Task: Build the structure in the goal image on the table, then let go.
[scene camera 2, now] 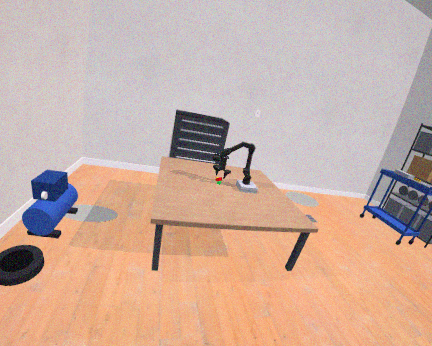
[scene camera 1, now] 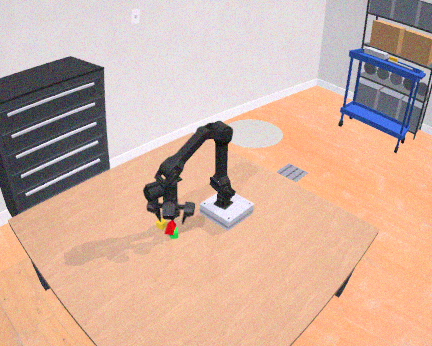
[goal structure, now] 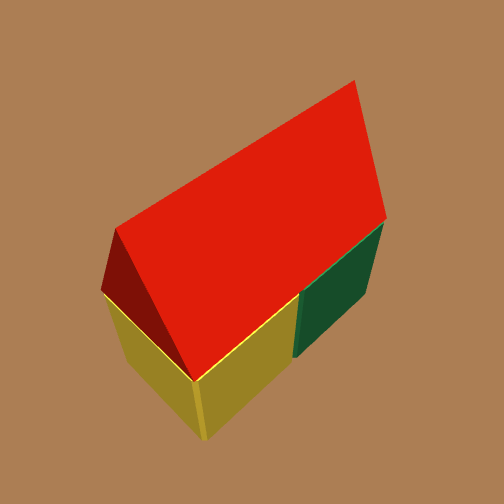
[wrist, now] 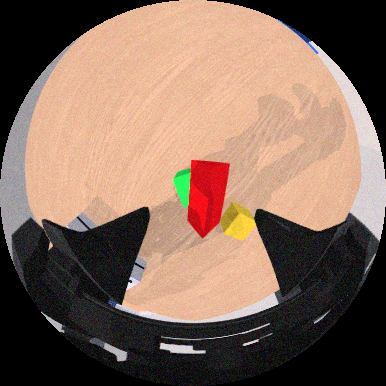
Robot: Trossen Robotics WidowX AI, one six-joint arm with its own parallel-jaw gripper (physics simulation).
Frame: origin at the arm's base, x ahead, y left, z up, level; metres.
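Seen in the pictures: gripper, between the fingertips: [scene camera 2: 220,177] [scene camera 1: 171,222] [wrist: 204,213]; arm's base, origin of its link: [scene camera 2: 245,183] [scene camera 1: 223,203].
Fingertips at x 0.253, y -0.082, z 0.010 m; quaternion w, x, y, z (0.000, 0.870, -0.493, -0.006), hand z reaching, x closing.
Observation:
Pixels of each thing's top centre, then the offset from my fingertips to it. Level surfaces: height alone.
- red block, centre of its top: [wrist: 215,207] [scene camera 1: 169,223] [scene camera 2: 219,177] dx +0.008, dy -0.006, dz -0.003 m
- small green block, centre of its top: [wrist: 193,188] [scene camera 1: 173,230] [scene camera 2: 219,180] dx +0.003, dy +0.012, dz -0.032 m
- small yellow block, centre of its top: [wrist: 241,228] [scene camera 1: 161,221] dx -0.008, dy -0.065, dz -0.032 m
- wooden table, height of its surface: dz -0.065 m
A red block [scene camera 1: 170,228] [scene camera 2: 219,179] [wrist: 211,180] is elongated and looks tilted. It appears to lean on or over a small green block [scene camera 1: 174,234] [scene camera 2: 219,183] [wrist: 182,187], part of which it hides in the wrist view. A small yellow block [scene camera 1: 161,225] [wrist: 240,223] is on the table beside the red block, near the right fingertip in the wrist view. My gripper [scene camera 1: 173,221] [scene camera 2: 221,176] [wrist: 204,213] is open, above the blocks and pointing down. The red block shows between the spread fingers in the wrist view, but nothing is gripped. Exact contacts between the blocks are unclear.
The blocks are on a wooden table [scene camera 1: 215,295] [scene camera 2: 200,210] [wrist: 125,100]. The arm's pale square base [scene camera 1: 228,212] [scene camera 2: 246,187] stands close by, on the right in both scene views. A dark drawer cabinet [scene camera 1: 55,130] [scene camera 2: 200,135] stands behind the table.

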